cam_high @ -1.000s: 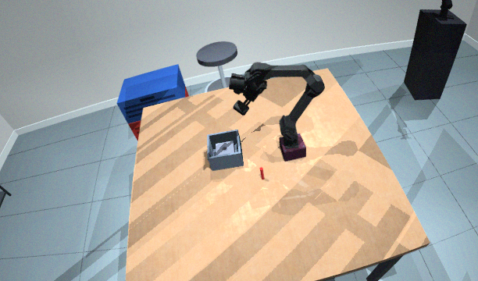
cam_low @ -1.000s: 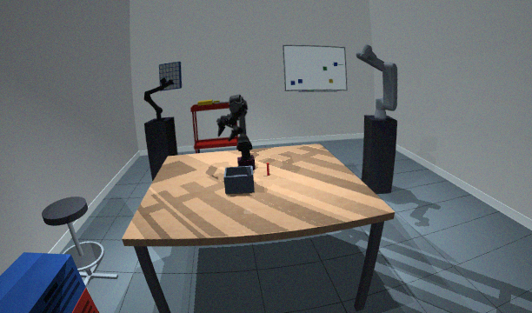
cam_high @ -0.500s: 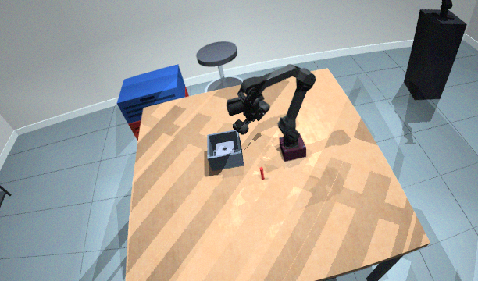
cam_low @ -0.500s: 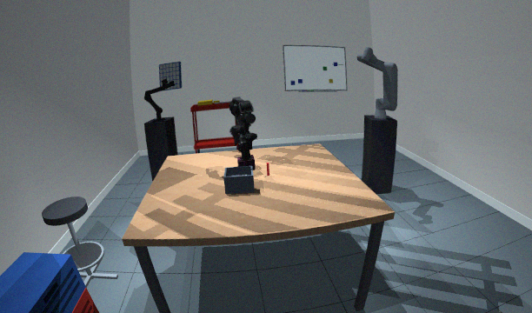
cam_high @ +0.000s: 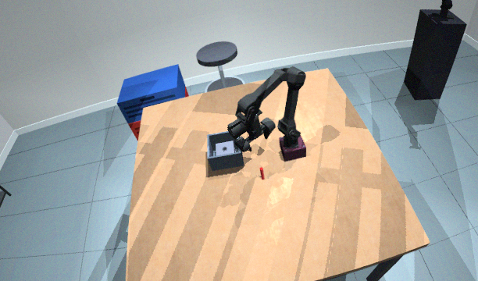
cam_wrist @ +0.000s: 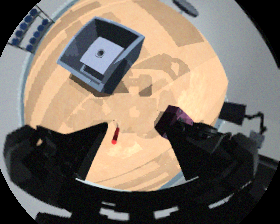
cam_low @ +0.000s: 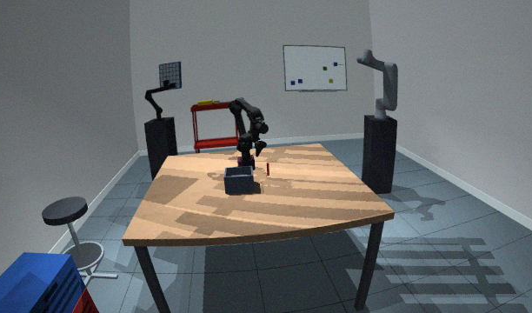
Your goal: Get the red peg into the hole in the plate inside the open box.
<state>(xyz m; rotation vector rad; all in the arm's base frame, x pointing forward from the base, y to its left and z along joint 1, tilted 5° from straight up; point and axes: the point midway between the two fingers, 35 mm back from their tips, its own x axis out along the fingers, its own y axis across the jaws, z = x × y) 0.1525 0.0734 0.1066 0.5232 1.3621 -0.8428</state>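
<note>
Right now the red peg is 1 cm behind my gripper tip, 9 cm to the left of it and 10 cm below it. Round my gripper tip: grey box (18 cm ahead, 6 cm to the right, 11 cm below).
</note>
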